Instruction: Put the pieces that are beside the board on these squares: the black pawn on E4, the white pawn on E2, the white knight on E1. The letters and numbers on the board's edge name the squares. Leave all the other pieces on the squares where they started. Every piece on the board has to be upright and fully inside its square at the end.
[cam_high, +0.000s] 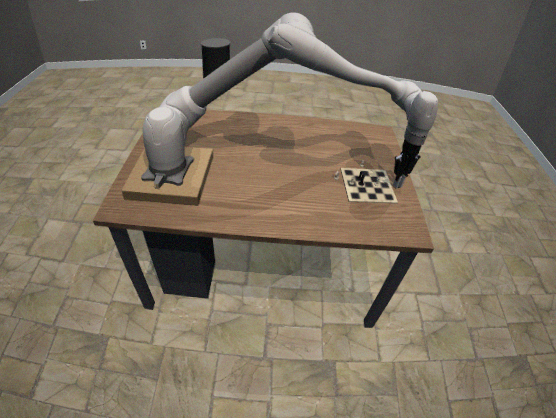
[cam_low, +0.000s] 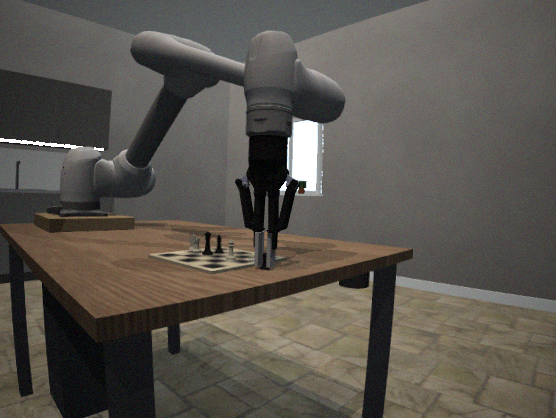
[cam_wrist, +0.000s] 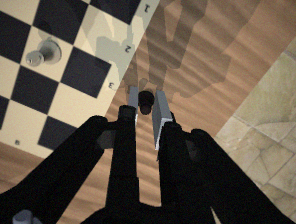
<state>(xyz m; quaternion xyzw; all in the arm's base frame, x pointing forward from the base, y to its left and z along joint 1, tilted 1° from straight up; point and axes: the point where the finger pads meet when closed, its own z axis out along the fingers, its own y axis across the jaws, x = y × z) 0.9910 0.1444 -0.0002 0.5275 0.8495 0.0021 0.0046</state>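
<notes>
Right now the black pawn is 30 mm below my hand. Round my hand: white pawn: 160 mm behind, 120 mm to the left, 30 mm below; then chessboard: 140 mm behind, 40 mm below, 20 mm to the right; then pale pawn: 100 mm behind, 10 mm to the right, 10 mm below.
</notes>
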